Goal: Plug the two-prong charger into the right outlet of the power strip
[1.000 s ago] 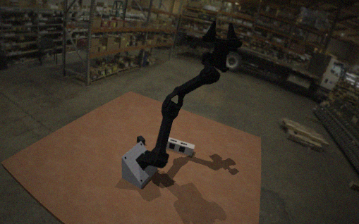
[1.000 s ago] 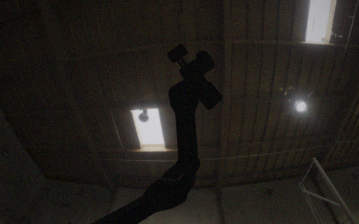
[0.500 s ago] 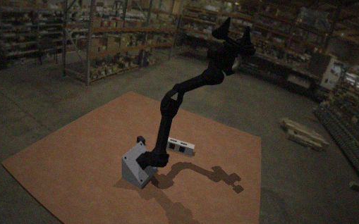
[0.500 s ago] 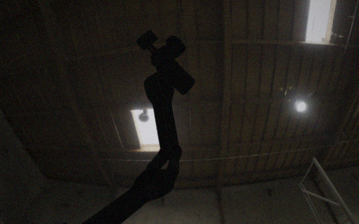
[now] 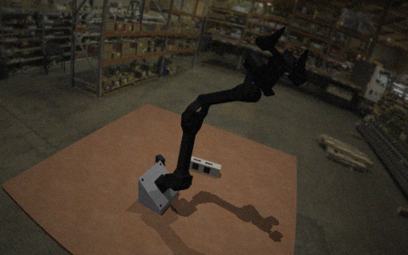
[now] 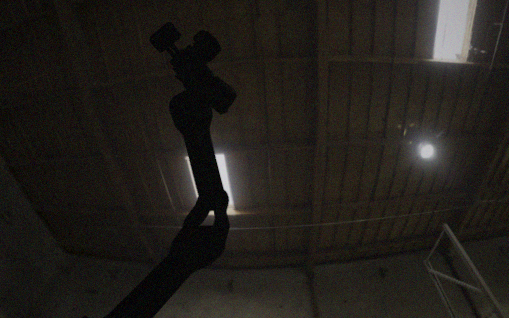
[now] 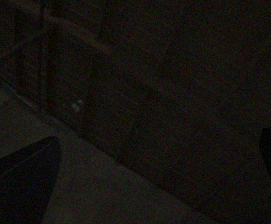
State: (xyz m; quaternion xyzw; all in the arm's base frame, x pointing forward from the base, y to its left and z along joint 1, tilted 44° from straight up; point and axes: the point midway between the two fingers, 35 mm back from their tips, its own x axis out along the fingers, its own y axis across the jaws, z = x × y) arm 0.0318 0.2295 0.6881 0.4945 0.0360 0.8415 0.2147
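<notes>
Right now the two-prong charger is 75 cm below my gripper tip, 48 cm to the left of it and 22 cm ahead of it.
</notes>
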